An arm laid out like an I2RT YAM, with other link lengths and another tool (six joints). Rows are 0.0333 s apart.
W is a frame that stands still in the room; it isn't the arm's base.
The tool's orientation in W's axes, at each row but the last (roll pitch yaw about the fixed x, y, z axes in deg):
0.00 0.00 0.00
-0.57 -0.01 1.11
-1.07 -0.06 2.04
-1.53 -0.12 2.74
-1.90 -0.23 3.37
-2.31 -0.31 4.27
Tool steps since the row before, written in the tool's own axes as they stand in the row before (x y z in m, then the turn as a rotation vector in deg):
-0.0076 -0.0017 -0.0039 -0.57 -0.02 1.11
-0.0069 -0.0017 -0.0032 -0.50 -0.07 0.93
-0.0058 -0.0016 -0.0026 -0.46 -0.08 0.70
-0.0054 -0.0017 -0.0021 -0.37 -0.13 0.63
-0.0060 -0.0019 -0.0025 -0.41 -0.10 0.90
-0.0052 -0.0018 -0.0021 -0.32 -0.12 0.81
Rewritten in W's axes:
-0.0076 -0.0017 -0.0039 -0.57 -0.02 1.11
-0.0069 -0.0019 -0.0032 -0.50 -0.07 0.93
-0.0057 -0.0019 -0.0026 -0.46 -0.08 0.70
-0.0053 -0.0020 -0.0021 -0.37 -0.13 0.63
-0.0059 -0.0023 -0.0025 -0.41 -0.09 0.90
-0.0050 -0.0023 -0.0021 -0.32 -0.11 0.81

